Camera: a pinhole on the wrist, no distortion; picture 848 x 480 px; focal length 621.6 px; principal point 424.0 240.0 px. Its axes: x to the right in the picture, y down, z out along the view. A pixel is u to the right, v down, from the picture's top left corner.
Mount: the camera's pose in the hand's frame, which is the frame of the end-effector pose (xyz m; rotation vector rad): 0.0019 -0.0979 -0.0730 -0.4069 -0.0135 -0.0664
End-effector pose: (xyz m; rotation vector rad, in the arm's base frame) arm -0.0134 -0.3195 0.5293 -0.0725 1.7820 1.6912
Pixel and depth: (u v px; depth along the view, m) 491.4 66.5 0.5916
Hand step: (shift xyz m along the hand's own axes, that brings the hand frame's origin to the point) 0.0549 -0.0189 0.5372
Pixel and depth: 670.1 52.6 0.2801
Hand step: 0.1069 -0.0712 0.2205
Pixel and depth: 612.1 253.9 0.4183
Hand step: 0.1289 0.0684 0.3108
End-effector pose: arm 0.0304 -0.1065 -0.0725 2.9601 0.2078 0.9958
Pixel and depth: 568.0 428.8 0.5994
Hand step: 0.1528 0.2976 0.4092
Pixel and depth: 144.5 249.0 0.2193
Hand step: -0.0962 -0.0021 0.1245
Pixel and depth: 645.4 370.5 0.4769
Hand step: 0.1782 0.1721 0.3299
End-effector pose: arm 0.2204 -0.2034 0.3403 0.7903 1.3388 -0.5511
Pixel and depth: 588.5 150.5 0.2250
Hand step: 0.0592 -0.0422 0.1480
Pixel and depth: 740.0 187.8 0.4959
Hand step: 0.2507 0.0447 0.4055
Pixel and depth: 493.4 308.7 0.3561
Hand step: 0.0443 0.0767 0.2395
